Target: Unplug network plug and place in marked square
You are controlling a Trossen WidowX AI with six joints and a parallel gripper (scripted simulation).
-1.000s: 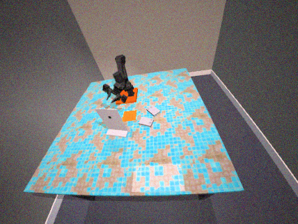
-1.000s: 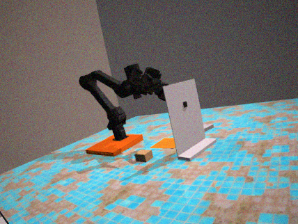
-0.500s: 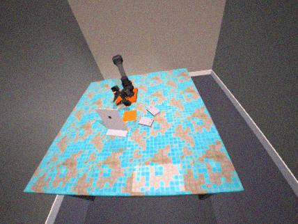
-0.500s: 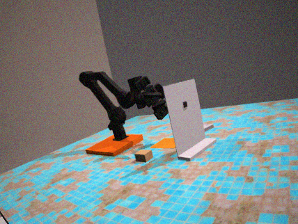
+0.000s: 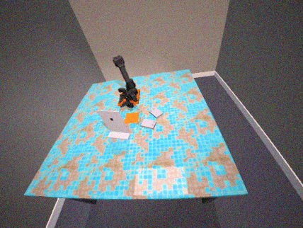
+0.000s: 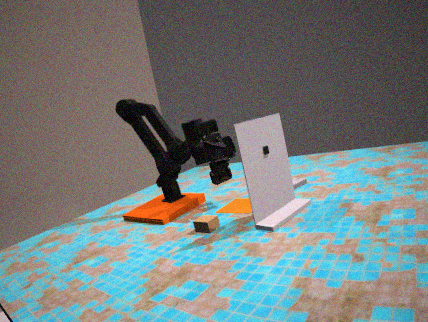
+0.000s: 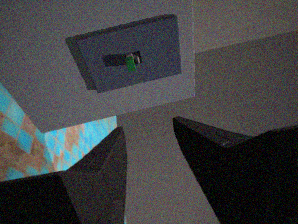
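The green plug lies 120 mm ahead of my gripper tip and 10 mm to the right of it. Also, from my gripper tip: thin pale tab (130 mm ahead, 10 mm to the right); then white panel (140 mm ahead, 10 mm to the right, 60 mm below); then orange marked square (30 mm behind, 40 mm to the left, 170 mm below).
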